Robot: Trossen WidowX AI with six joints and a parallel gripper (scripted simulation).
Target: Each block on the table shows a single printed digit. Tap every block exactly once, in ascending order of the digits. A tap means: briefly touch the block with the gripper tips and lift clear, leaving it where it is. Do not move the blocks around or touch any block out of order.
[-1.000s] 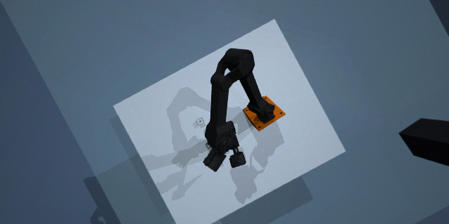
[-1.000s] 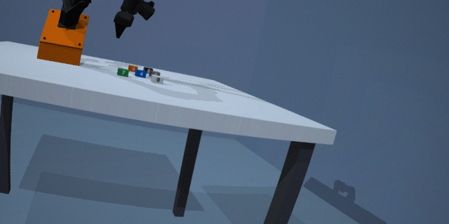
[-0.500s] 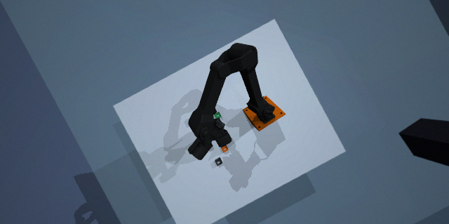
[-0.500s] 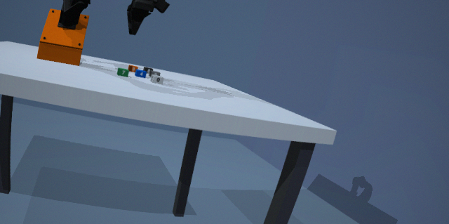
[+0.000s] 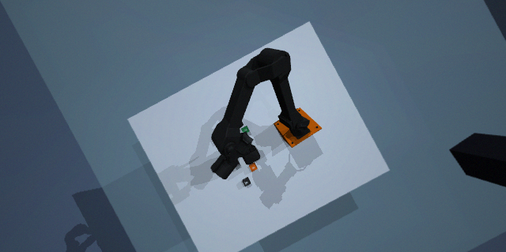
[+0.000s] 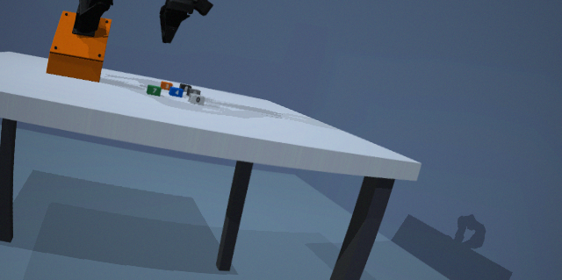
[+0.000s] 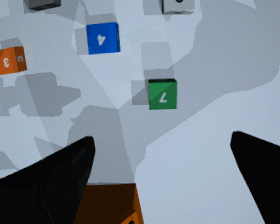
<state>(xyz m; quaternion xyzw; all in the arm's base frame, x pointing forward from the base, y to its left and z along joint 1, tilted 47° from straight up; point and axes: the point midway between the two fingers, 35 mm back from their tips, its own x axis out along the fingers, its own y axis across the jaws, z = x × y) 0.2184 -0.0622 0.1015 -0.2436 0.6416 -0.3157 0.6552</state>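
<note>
The white block is 110 mm below my gripper tip, 100 mm ahead of it and 40 mm to the right of it. From my gripper tip the other things lie so: green block 110 mm below, 10 mm to the right, 10 mm behind; grey block 140 mm ahead, 110 mm to the left, 110 mm below; blue block 110 mm below, 70 mm ahead, 50 mm to the left.
</note>
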